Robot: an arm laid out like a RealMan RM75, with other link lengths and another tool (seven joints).
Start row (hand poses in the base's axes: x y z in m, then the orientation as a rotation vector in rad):
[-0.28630, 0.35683, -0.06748, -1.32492, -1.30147, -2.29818]
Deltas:
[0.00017, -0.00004, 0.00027, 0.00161, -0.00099, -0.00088]
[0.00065, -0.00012, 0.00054, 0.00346, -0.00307, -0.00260]
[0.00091, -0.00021, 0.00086, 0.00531, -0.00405, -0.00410]
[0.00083, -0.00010, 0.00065, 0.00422, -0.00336, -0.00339]
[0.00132, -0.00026, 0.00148, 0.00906, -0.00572, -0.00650]
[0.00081, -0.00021, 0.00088, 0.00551, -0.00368, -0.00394]
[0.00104, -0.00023, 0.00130, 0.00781, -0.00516, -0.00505]
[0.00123, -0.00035, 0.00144, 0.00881, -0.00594, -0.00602]
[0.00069, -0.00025, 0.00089, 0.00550, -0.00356, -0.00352]
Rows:
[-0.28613, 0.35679, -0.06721, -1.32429, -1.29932, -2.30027]
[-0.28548, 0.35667, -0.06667, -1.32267, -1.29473, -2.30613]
[-0.28457, 0.35646, -0.06581, -1.32092, -1.28742, -2.31454]
[-0.28374, 0.35636, -0.06516, -1.31950, -1.28158, -2.32143]
[-0.28242, 0.35610, -0.06368, -1.31715, -1.26883, -2.33425]
[-0.28161, 0.35589, -0.06280, -1.31548, -1.26110, -2.34220]
[-0.28057, 0.35566, -0.06150, -1.31264, -1.25028, -2.35302]
[-0.27934, 0.35531, -0.06006, -1.30957, -1.23793, -2.36550]
[-0.27865, 0.35506, -0.05917, -1.30756, -1.23023, -2.37296]

